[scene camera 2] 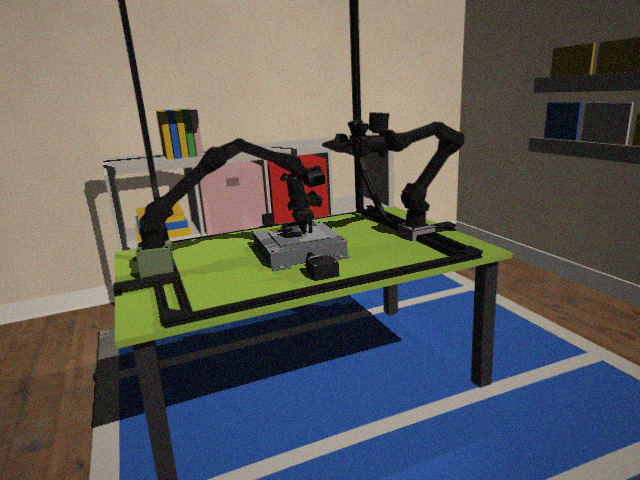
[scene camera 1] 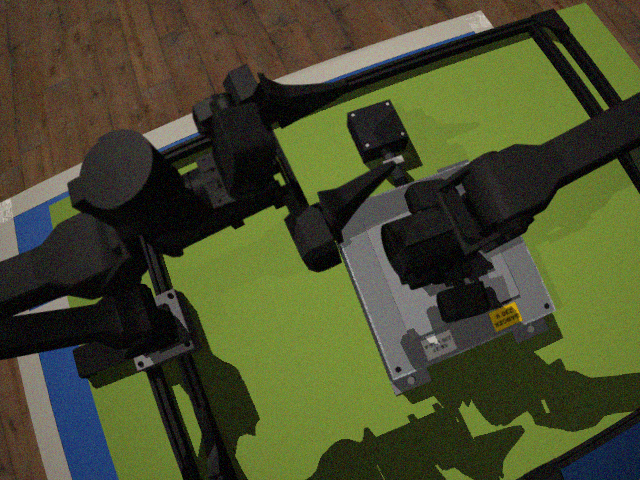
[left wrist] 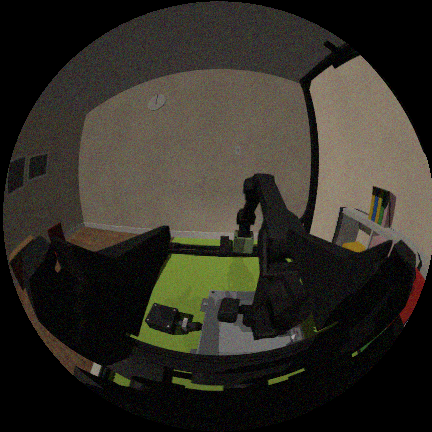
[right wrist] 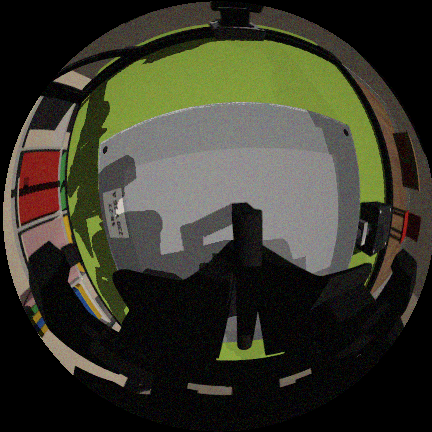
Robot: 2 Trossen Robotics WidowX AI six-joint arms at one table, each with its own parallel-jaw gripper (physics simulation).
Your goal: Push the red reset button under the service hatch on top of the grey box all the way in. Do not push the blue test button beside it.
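The grey box (scene camera 1: pixel 366 267) (scene camera 2: pixel 304 253) (left wrist: pixel 225 338) (right wrist: pixel 241 125) stands on the green table. The lighter grey hatch panel (right wrist: pixel 261 181) (scene camera 1: pixel 396 305) lies on top of the box. My right gripper (scene camera 1: pixel 461 300) (scene camera 2: pixel 296 230) (right wrist: pixel 241 245) points down onto the hatch and is shut on its black bar handle (right wrist: pixel 246 233). The arm and the hatch hide the red and blue buttons in every view. My left gripper (scene camera 2: pixel 332 142) is open and empty, held high beside the mast, well away from the box.
A small black box (scene camera 1: pixel 377 129) (scene camera 2: pixel 322 267) (left wrist: pixel 163 318) (right wrist: pixel 372 227) with a stub stands against one side of the grey box. The grey box carries a yellow label (scene camera 1: pixel 505 316) and a white label (scene camera 1: pixel 438 344) (right wrist: pixel 114 213). A black frame (scene camera 2: pixel 309 290) runs round the table.
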